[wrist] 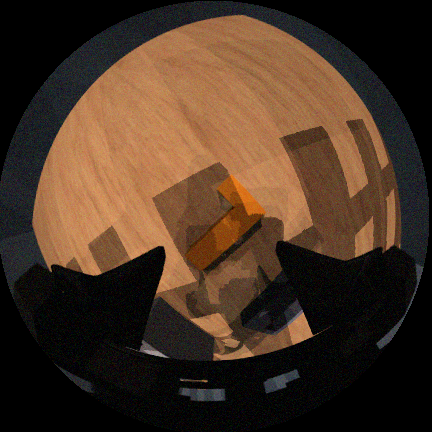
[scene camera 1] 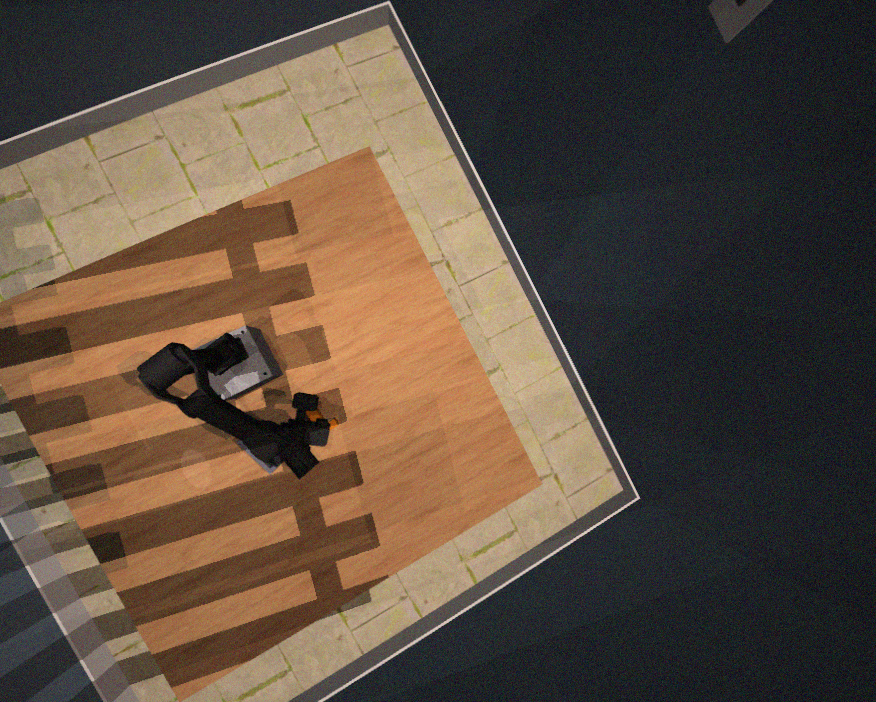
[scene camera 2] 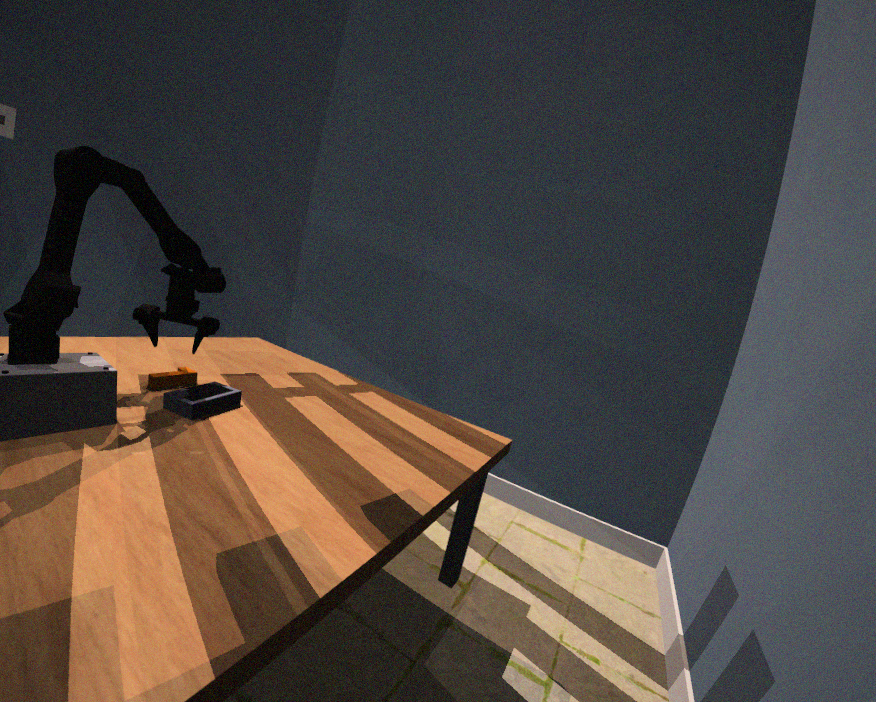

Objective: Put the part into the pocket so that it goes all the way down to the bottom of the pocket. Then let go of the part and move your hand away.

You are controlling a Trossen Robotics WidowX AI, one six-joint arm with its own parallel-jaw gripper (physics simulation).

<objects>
The gripper is open and holds nothing. Also in view: an orange part.
</objects>
